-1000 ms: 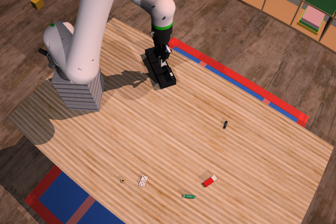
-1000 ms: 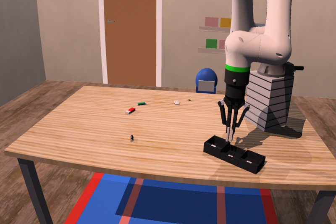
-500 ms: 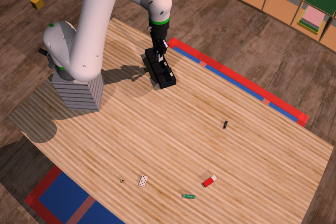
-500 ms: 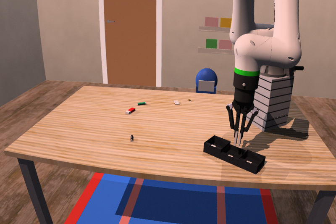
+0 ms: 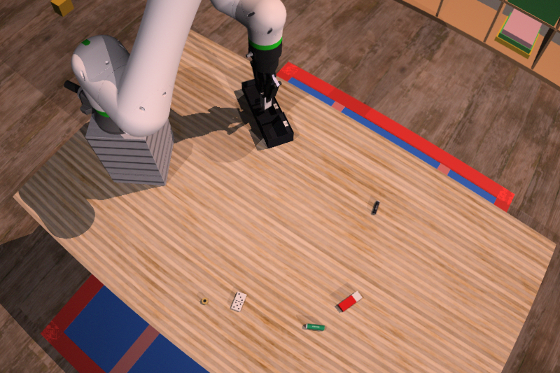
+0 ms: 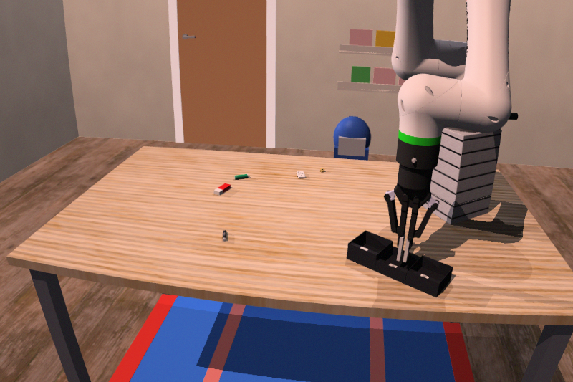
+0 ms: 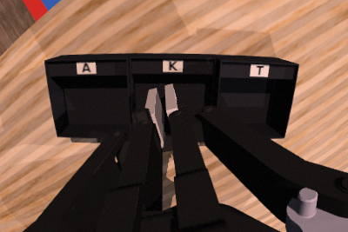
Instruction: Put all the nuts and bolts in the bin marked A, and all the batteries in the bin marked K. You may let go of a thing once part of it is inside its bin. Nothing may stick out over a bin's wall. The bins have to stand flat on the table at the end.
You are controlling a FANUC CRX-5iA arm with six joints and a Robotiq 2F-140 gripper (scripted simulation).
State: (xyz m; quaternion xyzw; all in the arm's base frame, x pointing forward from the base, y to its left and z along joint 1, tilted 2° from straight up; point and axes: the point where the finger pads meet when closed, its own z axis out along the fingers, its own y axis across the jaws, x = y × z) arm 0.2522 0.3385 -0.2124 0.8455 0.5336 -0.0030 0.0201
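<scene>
Right now the three joined black bins is 10 mm ahead of my hand, 10 mm to the right of it and 50 mm below it. Round my hand: dark battery (450 mm ahead, 150 mm to the right, 60 mm below); then white domino (230 mm ahead, 580 mm to the right, 60 mm below); then brass nut (150 mm ahead, 630 mm to the right, 70 mm below).
</scene>
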